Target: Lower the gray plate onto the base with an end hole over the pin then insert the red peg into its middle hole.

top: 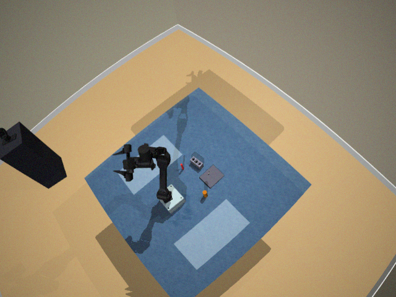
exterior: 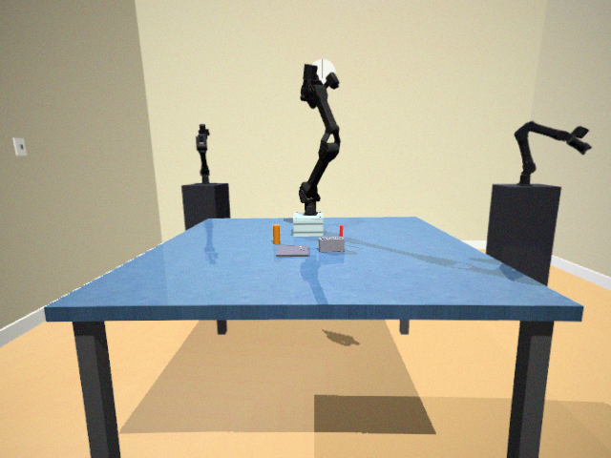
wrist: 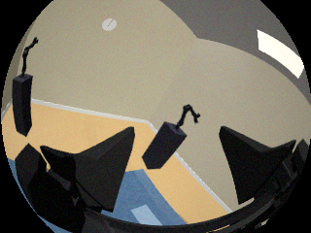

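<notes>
Now: the gray plate 450 mm ahead of my gripper tip, 40 mm to the left of it and 640 mm below it. The rest, counted from my gripper tip: red peg (340 mm ahead, 70 mm to the left, 630 mm below); then orange cylinder (370 mm ahead, 200 mm to the right, 630 mm below); then base (490 mm ahead, 90 mm to the right, 670 mm below).
</notes>
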